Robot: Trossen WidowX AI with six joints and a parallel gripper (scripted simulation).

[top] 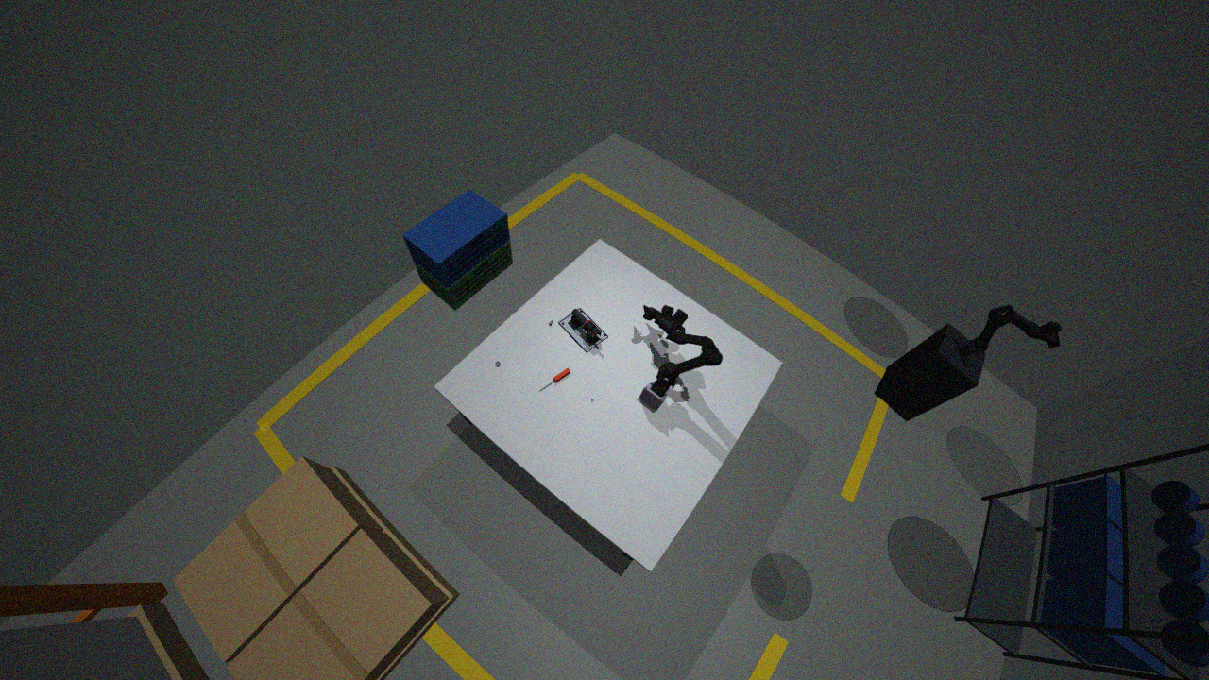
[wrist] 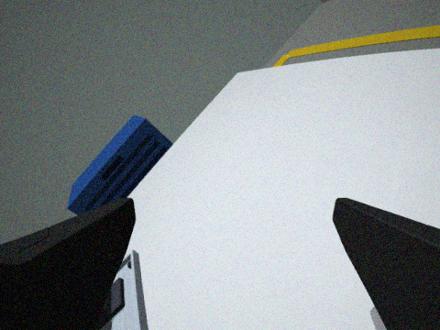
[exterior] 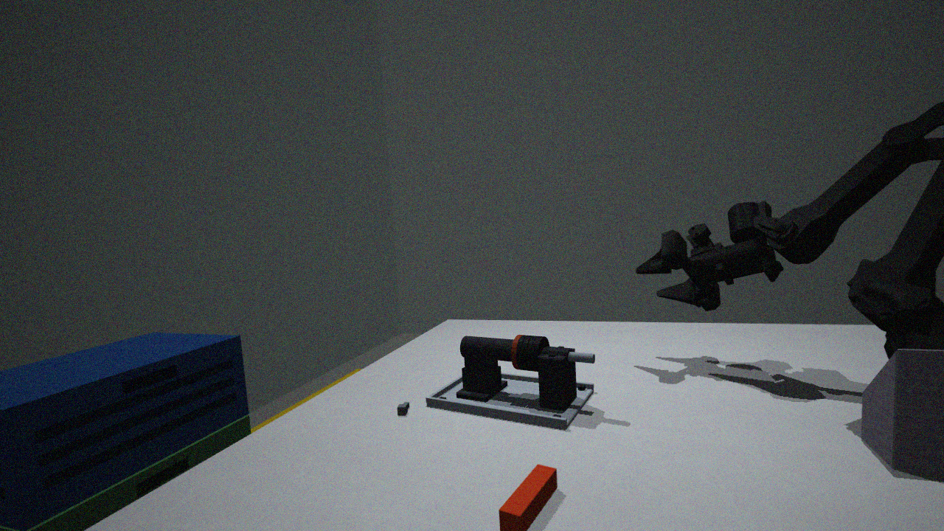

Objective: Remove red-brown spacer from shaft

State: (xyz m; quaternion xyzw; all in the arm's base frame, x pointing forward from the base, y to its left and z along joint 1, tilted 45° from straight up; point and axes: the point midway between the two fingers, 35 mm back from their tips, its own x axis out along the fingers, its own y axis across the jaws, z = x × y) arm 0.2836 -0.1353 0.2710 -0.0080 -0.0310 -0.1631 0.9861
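My gripper tip is now 27 cm to the right of the dark collar, 14 cm short of it and 7 cm above it. From my gripper tip the other things lie so: red-brown spacer 27 cm to the left, 17 cm ahead, 7 cm below; then shaft 27 cm to the left, 14 cm ahead, 7 cm below.
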